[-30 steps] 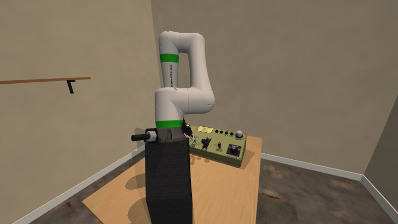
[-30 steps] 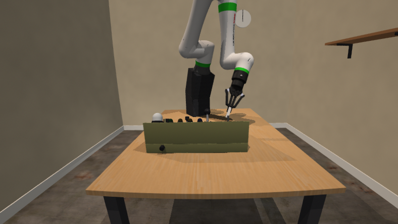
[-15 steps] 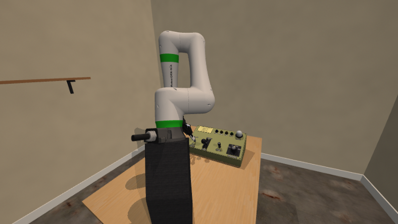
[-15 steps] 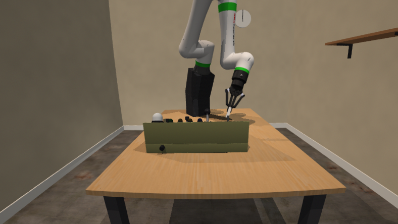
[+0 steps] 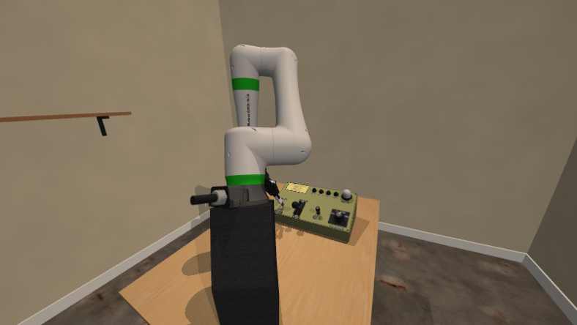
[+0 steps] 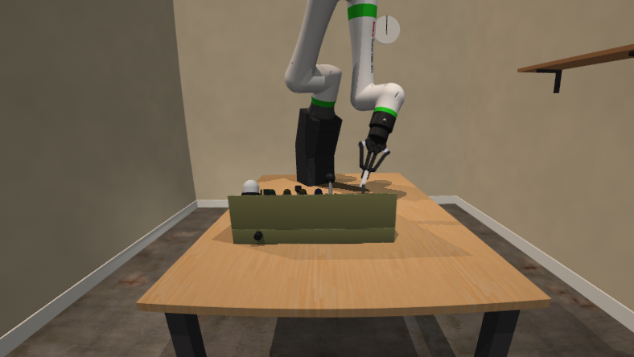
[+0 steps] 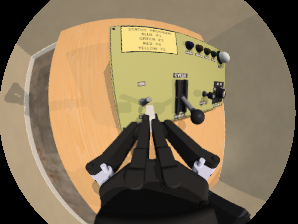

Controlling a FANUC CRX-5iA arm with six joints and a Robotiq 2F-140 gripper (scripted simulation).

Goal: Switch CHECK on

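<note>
Now: the toggle 4 cm below my hand and 3 cm ahead of it. Round my hand: black lever 13 cm to the right, 3 cm below, 2 cm ahead; then console 18 cm to the right, 8 cm ahead, 6 cm below.
</note>
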